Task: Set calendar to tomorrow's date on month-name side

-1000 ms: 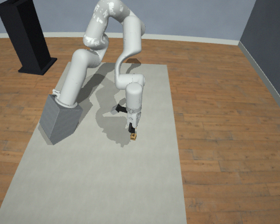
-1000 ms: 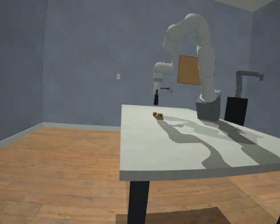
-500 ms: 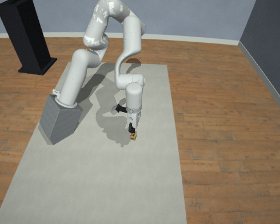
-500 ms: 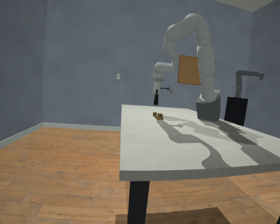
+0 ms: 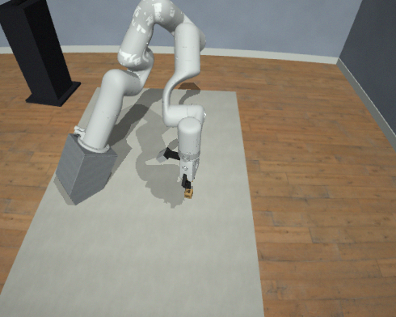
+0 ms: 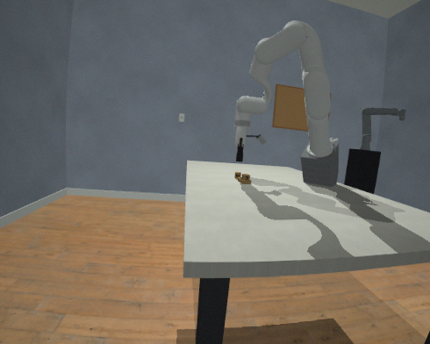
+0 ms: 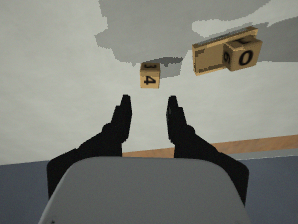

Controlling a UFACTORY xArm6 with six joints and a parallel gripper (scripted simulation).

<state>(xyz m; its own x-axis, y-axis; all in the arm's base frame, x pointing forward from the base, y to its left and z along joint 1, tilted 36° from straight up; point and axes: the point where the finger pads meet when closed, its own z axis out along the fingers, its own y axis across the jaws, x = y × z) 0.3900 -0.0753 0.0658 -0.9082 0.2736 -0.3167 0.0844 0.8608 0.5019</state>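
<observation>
My hand is 9 cm above the wooden digit cube. From my hand the other things lie so: wooden calendar tray 10 cm to the left, 10 cm below, 2 cm behind.
</observation>
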